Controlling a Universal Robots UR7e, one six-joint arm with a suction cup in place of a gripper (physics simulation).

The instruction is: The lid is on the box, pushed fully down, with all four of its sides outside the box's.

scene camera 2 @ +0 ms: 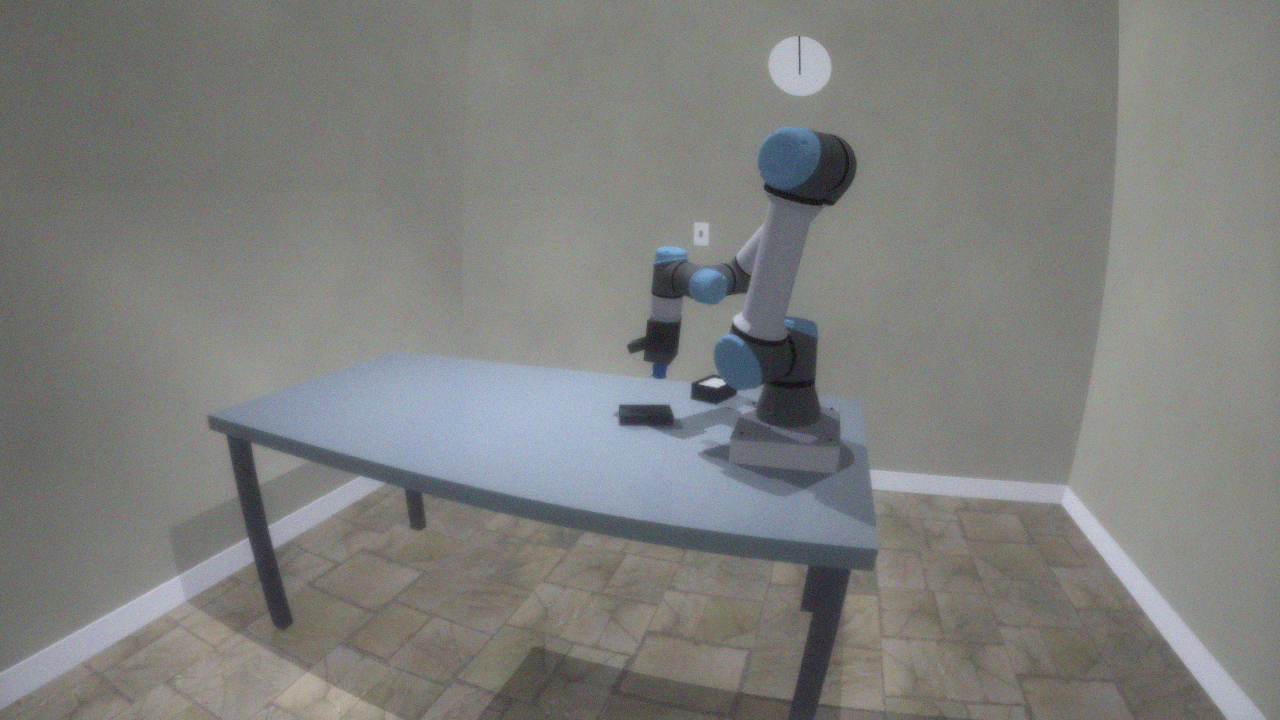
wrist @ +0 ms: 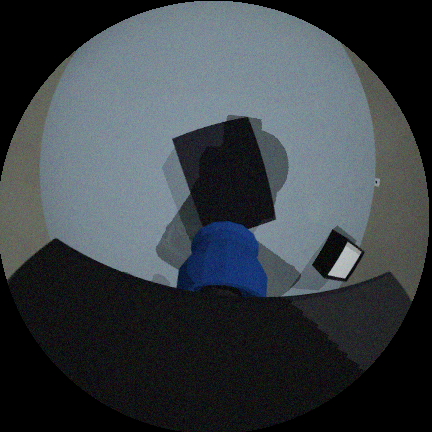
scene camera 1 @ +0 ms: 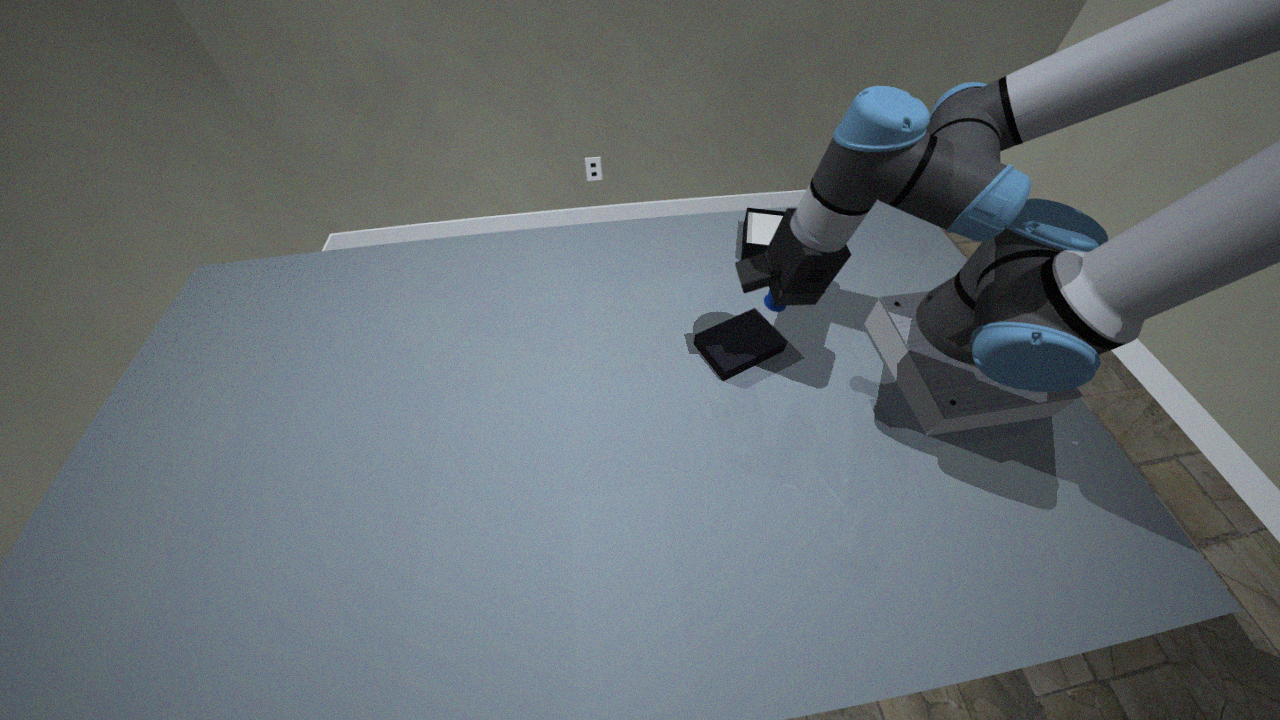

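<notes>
The lid is a flat black slab lying on the table, apart from the box. The box is black with a white inside; it stands open towards the back edge, partly hidden behind my wrist in scene camera 1. My gripper, a blue suction cup, points down and hangs above the table near the lid, with a gap below it. It holds nothing. In the wrist view it covers part of the lid's near edge.
The blue-grey table bears the lid, the box and my arm's grey base block. The base stands to the right of the lid in both scene views. A wall rises behind the table's back edge. My arm's shadows fall around the lid.
</notes>
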